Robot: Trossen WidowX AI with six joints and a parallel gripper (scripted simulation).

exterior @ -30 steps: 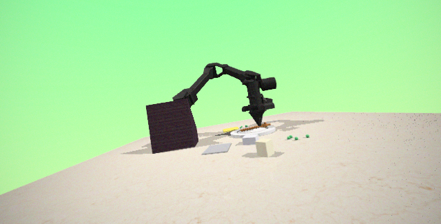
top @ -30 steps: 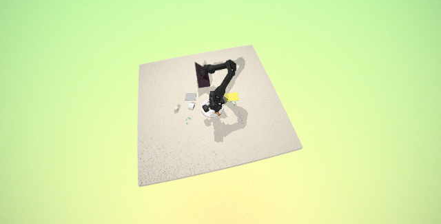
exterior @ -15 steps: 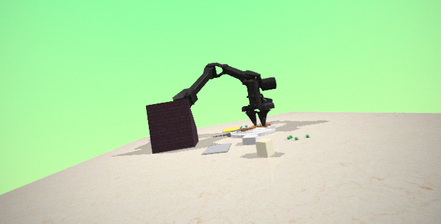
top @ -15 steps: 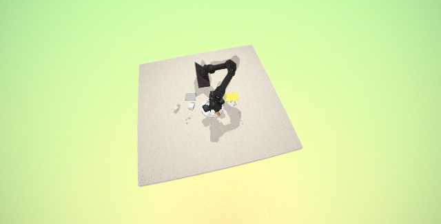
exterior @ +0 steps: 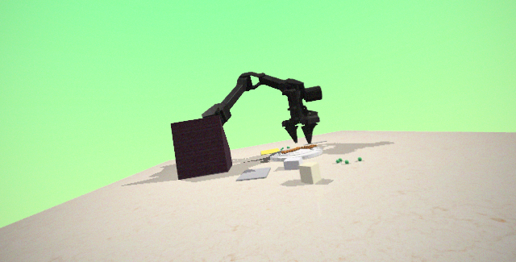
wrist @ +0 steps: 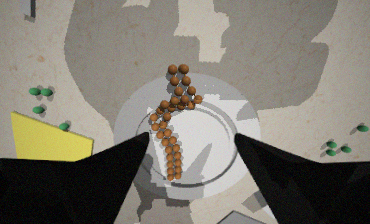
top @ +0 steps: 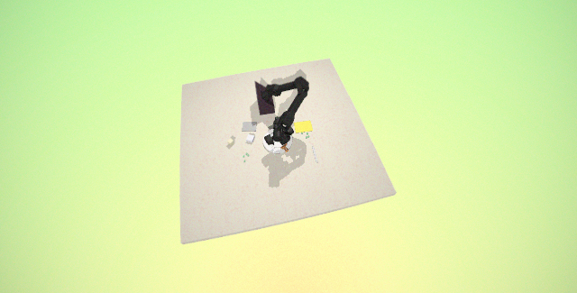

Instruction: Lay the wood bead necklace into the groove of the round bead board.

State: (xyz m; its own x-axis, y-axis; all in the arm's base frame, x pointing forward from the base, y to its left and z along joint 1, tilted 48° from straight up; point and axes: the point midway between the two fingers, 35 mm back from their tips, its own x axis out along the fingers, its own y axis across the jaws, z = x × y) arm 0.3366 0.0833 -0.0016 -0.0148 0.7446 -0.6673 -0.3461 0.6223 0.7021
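Right now the round white bead board is 40 mm behind my gripper tip, 30 mm below it and 10 mm to the right of it. Round my gripper tip: thin white strip 210 mm to the left, 110 mm ahead, 40 mm below; yellow card 180 mm to the left, 120 mm behind, 40 mm below; grey flat plate 190 mm to the right, 190 mm behind, 40 mm below.
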